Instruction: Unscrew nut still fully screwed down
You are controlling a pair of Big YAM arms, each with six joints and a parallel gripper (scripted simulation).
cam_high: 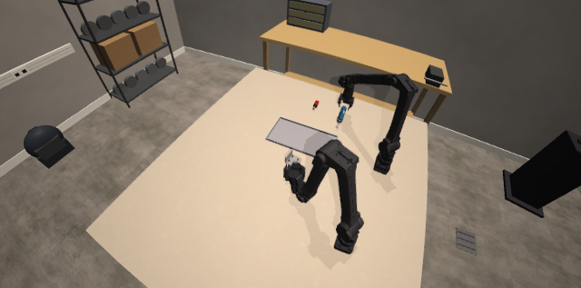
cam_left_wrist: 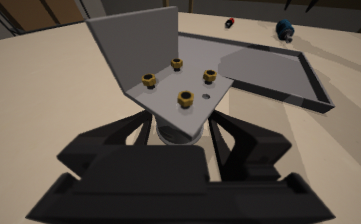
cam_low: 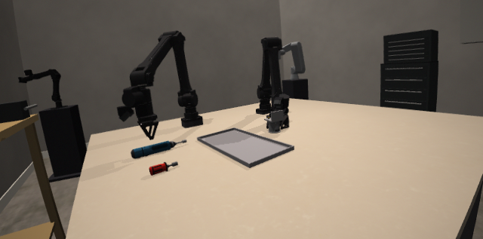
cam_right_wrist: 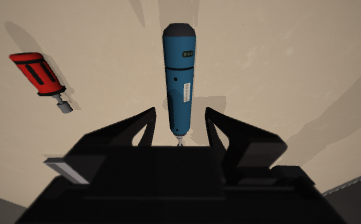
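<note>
The joint module lies 10 mm above my left hand. Round my left hand: red-handled tool 170 mm ahead, 550 mm to the right, 10 mm below; then bracket 50 mm above; then grey tray 70 mm ahead, 220 mm to the right, 20 mm below.
</note>
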